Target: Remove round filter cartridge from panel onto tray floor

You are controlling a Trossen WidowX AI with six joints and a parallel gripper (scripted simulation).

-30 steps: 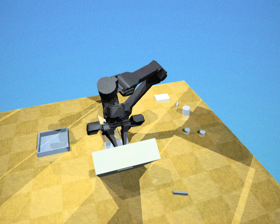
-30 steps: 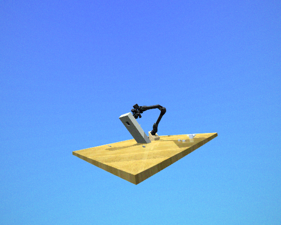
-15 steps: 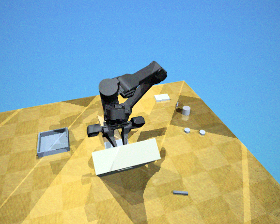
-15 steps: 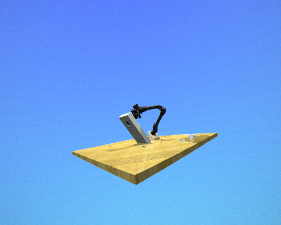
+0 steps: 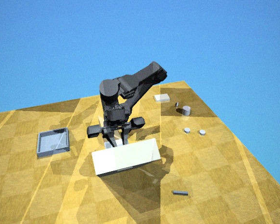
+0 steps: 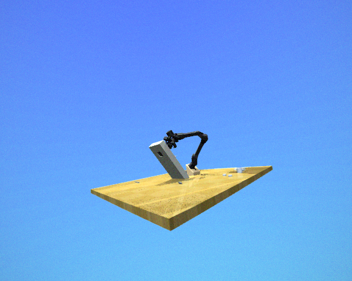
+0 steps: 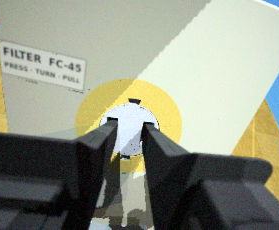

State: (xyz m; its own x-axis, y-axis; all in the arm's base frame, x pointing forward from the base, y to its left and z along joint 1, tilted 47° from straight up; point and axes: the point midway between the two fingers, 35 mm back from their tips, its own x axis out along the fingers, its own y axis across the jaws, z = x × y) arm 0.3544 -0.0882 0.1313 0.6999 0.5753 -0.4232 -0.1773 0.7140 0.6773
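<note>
The filter cartridge is 10 mm ahead of my gripper tip and 10 mm below it. From my gripper tip the other things lie so: grey bar (20 mm ahead, 220 mm to the left, 280 mm below); pin (570 mm behind, 410 mm to the left, 280 mm below); grey-blue tray (380 mm behind, 330 mm to the right, 270 mm below).
</note>
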